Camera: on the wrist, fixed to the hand. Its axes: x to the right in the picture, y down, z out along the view.
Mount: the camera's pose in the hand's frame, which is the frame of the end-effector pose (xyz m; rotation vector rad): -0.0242 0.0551 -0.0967 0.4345 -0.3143 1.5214
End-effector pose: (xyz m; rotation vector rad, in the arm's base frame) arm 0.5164 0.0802 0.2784 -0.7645 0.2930 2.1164
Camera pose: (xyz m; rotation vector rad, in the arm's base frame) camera 0.5245 -0.0134 0.2140 -0.1933 -1.0966 -2.4858
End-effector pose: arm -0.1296 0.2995 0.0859 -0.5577 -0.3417 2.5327
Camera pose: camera -0.0911 0.2530 -0.0107 0.1153 -0.4934 -2.1847
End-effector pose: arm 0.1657 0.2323 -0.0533 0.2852 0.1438 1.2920
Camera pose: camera 0.0826 0.2350 -0.1312 1.0936 -0.1111 2.6849
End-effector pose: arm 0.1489 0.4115 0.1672 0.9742 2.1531 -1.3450
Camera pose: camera 0.2075 0.5057 0.1930 1.7834 0.4173 -0.9412
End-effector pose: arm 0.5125 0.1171 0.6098 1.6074 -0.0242 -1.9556
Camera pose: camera 0.6252 0.1168 0.6263 0.8556 -1.4062 -0.9049
